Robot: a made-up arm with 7 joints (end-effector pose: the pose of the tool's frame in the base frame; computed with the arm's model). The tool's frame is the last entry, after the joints.
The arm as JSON. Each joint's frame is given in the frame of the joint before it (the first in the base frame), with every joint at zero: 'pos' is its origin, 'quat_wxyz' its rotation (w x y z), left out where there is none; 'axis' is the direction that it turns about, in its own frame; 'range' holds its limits. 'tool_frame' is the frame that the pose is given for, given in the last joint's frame.
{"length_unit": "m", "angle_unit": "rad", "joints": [
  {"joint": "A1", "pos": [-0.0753, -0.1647, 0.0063], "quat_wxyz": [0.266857, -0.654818, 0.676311, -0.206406], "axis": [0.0, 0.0, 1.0], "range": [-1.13, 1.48]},
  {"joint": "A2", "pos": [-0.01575, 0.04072, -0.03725], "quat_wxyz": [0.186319, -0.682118, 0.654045, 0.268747], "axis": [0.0, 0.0, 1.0], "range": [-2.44, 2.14]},
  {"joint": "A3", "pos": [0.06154, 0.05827, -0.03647], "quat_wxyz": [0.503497, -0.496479, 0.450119, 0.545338], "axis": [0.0, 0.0, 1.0], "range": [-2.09, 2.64]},
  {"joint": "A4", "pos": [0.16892, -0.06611, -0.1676], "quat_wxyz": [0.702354, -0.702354, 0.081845, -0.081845], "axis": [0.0, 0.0, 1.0], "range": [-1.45, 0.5]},
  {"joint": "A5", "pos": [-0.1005, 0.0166, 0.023], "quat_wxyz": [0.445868, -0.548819, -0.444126, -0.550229], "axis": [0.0, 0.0, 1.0], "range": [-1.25, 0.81]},
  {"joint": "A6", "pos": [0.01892, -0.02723, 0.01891], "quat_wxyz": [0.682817, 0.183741, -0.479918, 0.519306], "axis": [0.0, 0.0, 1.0], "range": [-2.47, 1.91]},
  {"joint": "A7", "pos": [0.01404, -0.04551, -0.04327], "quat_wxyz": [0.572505, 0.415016, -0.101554, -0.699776], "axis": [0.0, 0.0, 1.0], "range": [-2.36, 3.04]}
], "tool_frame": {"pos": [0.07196, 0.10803, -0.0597], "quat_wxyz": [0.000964, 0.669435, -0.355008, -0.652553]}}
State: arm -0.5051 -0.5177 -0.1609 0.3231 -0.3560 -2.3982 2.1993
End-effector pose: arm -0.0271 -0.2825 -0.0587 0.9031 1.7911 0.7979
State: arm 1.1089 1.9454 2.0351 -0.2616 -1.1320 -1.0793 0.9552
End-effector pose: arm 0.0739 -0.2943 0.2540 -0.3530 -1.3781 1.0019
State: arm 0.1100 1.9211 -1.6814 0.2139 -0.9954 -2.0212 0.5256
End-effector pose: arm -0.0962 -0.1716 0.0540 -0.0845 0.5760 -0.1886
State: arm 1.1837 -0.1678 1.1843 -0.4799 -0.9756 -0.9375 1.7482
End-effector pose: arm -0.2291 -0.1925 -0.2465 0.7978 1.5500 2.0882
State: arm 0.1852 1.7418 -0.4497 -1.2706 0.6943 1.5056 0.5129
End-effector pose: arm 0.1322 0.1329 0.1596 0.4623 0.7990 -2.8412
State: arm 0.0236 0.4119 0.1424 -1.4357 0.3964 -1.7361 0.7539
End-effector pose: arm 0.1021 -0.4489 -0.0280 0.3703 1.8141 0.9337
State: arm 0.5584 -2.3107 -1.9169 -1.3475 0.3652 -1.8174 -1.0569
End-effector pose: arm -0.0317 -0.0735 -0.2010 -1.3930 2.2387 -0.1149
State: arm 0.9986 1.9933 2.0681 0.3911 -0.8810 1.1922 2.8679
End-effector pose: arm -0.1085 -0.1213 0.0270 -0.0225 -1.4272 -2.1740
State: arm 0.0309 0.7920 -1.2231 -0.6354 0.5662 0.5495 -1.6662
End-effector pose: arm 0.0940 -0.0062 0.1858 0.4582 0.5942 2.7789
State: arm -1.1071 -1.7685 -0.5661 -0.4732 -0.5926 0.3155 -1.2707
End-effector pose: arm 0.0914 -0.1594 -0.2393 2.3358 0.0724 1.2388
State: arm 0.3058 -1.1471 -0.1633 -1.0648 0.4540 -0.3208 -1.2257
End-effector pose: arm 0.0932 -0.1901 -0.1232 -2.2645 1.2216 -1.4426
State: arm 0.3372 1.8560 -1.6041 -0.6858 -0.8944 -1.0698 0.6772
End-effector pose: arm 0.1159 -0.0315 0.3275 -1.6264 0.4561 0.4225
